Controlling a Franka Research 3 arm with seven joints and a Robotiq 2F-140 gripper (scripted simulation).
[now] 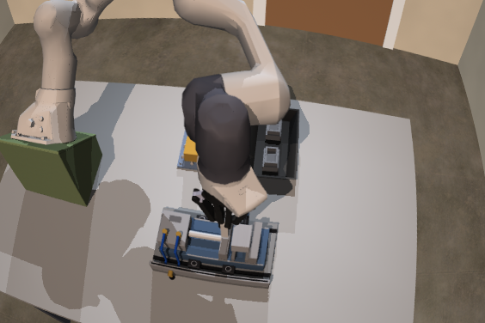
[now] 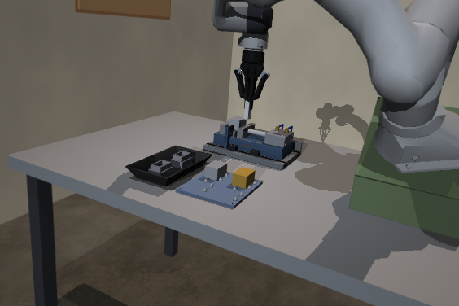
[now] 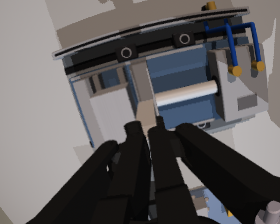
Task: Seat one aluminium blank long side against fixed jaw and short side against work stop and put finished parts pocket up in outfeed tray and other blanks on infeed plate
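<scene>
Now: the blue vise 110 mm below my hand and 30 mm behind it. Round my hand: brass blank (300 mm to the left, 130 mm below, 100 mm behind); aluminium blank (290 mm to the left, 130 mm below, 10 mm behind).
</scene>
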